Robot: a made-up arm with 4 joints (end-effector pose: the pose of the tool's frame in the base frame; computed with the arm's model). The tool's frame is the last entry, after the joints. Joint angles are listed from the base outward.
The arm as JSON. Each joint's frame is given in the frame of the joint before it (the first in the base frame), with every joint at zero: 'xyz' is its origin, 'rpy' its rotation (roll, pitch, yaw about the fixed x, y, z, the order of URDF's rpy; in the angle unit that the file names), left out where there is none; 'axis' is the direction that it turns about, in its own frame. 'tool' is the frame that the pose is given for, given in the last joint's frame.
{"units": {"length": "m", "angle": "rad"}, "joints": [
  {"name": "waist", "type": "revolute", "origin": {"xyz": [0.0, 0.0, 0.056]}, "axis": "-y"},
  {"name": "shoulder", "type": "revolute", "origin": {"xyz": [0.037, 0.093, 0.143]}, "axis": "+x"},
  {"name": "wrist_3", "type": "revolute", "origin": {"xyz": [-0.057, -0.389, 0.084]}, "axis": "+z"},
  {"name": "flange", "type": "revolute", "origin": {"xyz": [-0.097, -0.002, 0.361]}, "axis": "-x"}
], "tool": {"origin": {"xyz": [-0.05, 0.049, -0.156]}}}
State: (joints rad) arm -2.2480 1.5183 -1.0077 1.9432
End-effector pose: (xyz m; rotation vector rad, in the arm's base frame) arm 0.0047 -0.3810 0.3578 0.0316 -2.9603 -0.6047
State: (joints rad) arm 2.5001 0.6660 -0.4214 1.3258
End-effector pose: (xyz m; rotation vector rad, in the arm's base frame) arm 0.0844 -0.4893 -0.1853 0.0198 -2.0265 -0.8289
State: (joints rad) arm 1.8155 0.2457 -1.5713 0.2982
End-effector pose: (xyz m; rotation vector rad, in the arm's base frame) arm -0.3415 -0.2102 -0.0508 1.2260 -1.0265 -1.0124
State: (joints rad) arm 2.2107 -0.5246 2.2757 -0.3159
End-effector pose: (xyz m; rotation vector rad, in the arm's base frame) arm -0.5594 -0.2365 -0.3549 -1.8240 -0.4958 0.7988
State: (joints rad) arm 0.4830 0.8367 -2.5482 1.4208
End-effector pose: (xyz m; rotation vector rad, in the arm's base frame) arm -0.1029 -0.3069 0.2922 0.0393 1.8855 -1.0189
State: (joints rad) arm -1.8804 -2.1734 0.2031 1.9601
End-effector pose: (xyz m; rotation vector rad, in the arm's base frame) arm 0.3836 0.7999 0.0705 1.1604 1.0042 -2.0461
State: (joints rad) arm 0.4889 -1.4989 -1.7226 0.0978
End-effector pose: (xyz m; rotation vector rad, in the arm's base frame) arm -0.1637 0.3594 0.4348 -0.8198 -1.5344 -1.7735
